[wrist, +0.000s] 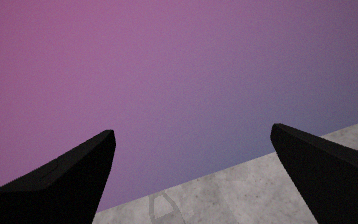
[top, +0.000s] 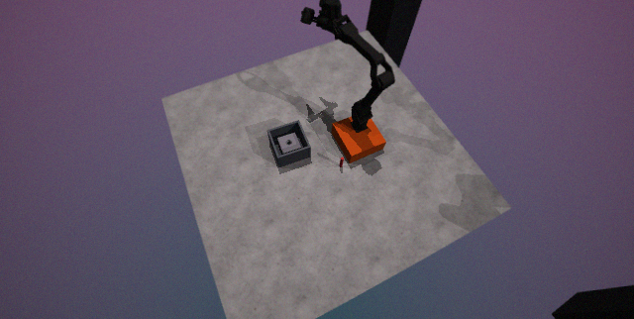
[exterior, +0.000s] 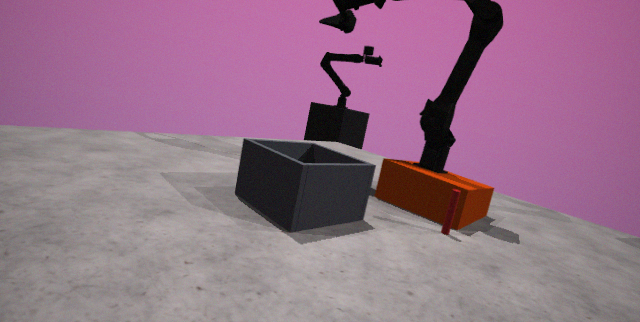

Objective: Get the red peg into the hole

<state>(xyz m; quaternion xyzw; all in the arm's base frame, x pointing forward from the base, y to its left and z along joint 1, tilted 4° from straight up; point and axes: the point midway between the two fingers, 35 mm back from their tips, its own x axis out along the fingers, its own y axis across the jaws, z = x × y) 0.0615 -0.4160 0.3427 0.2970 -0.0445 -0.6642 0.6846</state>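
Right now the red peg is 55 cm to the left of my gripper tip, 39 cm below it and 12 cm ahead of it. Round my gripper tip: dark box (41 cm below, 35 cm to the left, 29 cm ahead); plate (39 cm below, 35 cm to the left, 29 cm ahead).
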